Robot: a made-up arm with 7 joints. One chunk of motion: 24 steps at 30 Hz.
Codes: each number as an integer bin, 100 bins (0 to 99) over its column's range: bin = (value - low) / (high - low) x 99, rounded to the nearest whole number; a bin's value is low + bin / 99 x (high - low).
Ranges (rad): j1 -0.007..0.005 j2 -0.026..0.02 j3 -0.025..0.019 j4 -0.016..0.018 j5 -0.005..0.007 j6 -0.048..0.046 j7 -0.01..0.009
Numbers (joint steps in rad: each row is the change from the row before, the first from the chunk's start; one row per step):
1: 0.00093 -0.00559 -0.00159 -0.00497 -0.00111 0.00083 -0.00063
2: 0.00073 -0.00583 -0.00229 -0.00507 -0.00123 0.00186 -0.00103
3: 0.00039 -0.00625 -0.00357 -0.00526 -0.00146 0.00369 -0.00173
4: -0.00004 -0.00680 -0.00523 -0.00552 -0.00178 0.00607 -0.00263
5: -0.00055 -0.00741 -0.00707 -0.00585 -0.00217 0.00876 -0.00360
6: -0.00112 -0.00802 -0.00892 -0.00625 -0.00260 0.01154 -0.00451
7: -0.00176 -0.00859 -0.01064 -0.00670 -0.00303 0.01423 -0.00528
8: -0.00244 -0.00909 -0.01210 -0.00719 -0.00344 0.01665 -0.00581
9: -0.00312 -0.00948 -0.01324 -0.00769 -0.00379 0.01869 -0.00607
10: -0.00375 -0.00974 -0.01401 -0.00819 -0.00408 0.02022 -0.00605
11: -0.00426 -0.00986 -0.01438 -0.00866 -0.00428 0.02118 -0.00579
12: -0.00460 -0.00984 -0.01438 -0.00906 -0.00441 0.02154 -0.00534
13: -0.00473 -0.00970 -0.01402 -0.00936 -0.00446 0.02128 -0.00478
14: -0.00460 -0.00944 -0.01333 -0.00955 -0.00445 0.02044 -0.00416
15: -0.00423 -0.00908 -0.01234 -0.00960 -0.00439 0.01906 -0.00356
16: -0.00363 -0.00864 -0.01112 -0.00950 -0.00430 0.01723 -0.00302
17: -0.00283 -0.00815 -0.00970 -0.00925 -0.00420 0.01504 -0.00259
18: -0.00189 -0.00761 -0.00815 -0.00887 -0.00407 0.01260 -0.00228
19: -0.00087 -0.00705 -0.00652 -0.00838 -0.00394 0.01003 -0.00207
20: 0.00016 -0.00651 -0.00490 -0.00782 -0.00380 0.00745 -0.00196
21: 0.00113 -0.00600 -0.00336 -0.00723 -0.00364 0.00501 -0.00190
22: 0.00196 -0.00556 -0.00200 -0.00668 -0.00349 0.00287 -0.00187
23: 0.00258 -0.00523 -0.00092 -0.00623 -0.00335 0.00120 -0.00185
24: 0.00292 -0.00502 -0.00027 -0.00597 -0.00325 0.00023 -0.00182
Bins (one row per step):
1: 65 44 53 32 32 51 49
2: 64 43 51 32 31 53 47
3: 61 43 48 31 29 54 43
4: 57 41 44 31 27 57 38
5: 53 40 40 30 23 60 33
6: 49 39 36 28 20 63 29
7: 43 37 32 27 16 66 25
8: 38 36 29 26 13 68 22
9: 32 36 26 24 10 70 20
10: 27 35 25 23 8 72 21
11: 23 35 24 21 6 73 22
12: 20 35 24 20 5 73 24
13: 19 35 25 19 4 73 27
14: 20 36 26 19 5 72 30
15: 23 36 28 19 5 71 34
16: 28 37 31 19 6 69 36
17: 34 38 34 20 7 66 39
18: 42 40 38 21 8 64 40
19: 51 41 42 22 9 61 41
20: 59 42 45 24 10 58 42
21: 67 43 49 26 11 56 42
22: 74 44 52 27 12 54 42
23: 79 45 54 28 14 52 42
24: 82 45 56 29 14 51 43

